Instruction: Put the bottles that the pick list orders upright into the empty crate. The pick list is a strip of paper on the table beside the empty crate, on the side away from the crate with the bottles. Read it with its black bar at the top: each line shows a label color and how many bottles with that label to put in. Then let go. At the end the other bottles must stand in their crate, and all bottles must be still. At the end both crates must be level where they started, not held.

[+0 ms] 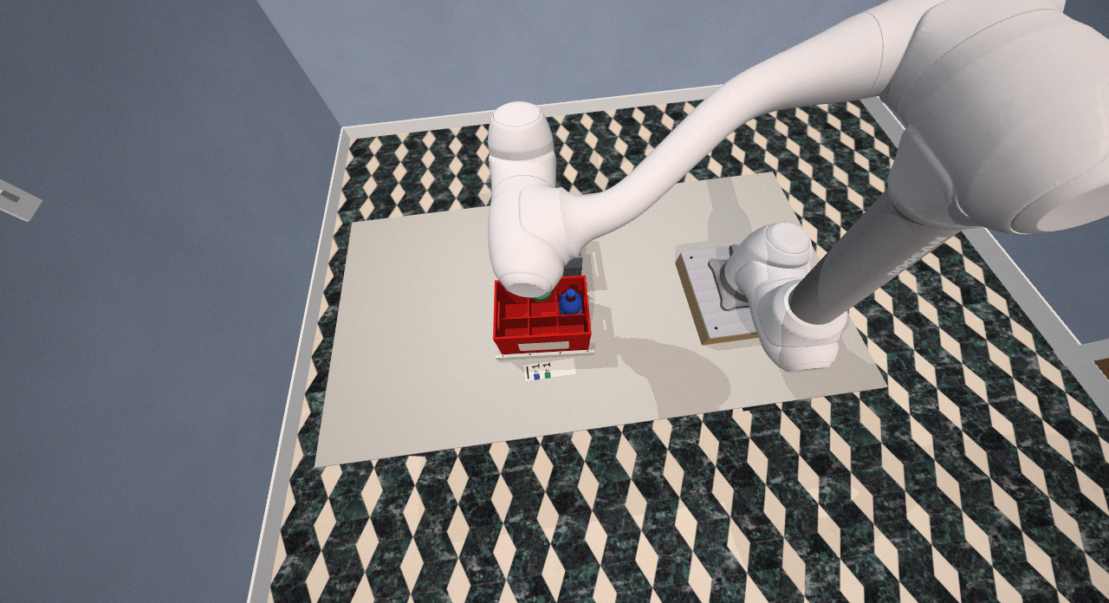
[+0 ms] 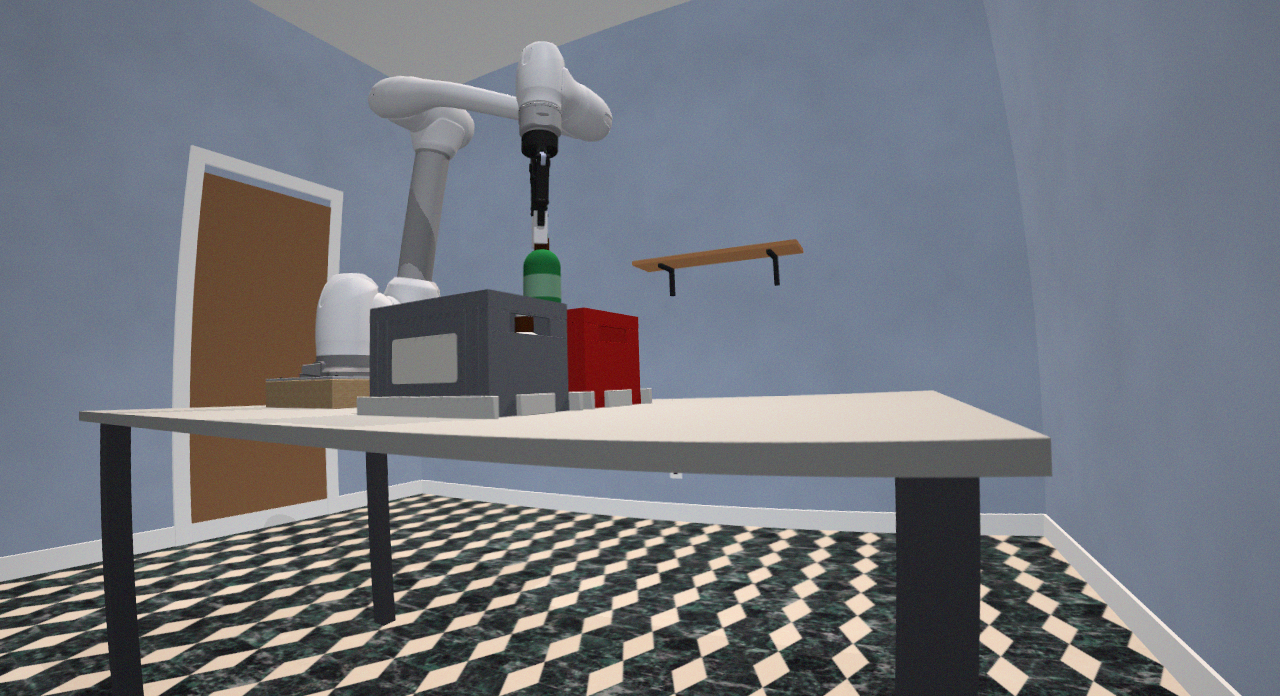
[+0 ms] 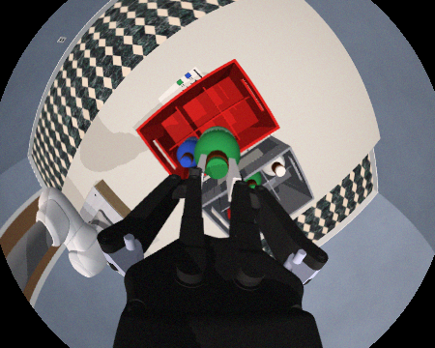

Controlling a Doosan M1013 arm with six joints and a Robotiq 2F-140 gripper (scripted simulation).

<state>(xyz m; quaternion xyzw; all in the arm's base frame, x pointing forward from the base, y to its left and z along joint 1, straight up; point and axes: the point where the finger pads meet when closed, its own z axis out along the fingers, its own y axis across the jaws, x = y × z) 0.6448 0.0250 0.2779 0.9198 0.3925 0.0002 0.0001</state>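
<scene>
The green-label bottle lies 80 mm below my hand. The rest, counted from my hand: white-label bottle: 90 mm ahead, 150 mm to the right, 260 mm below; blue-label bottle: 90 mm behind, 260 mm below; red crate: 50 mm to the left, 270 mm below.
</scene>
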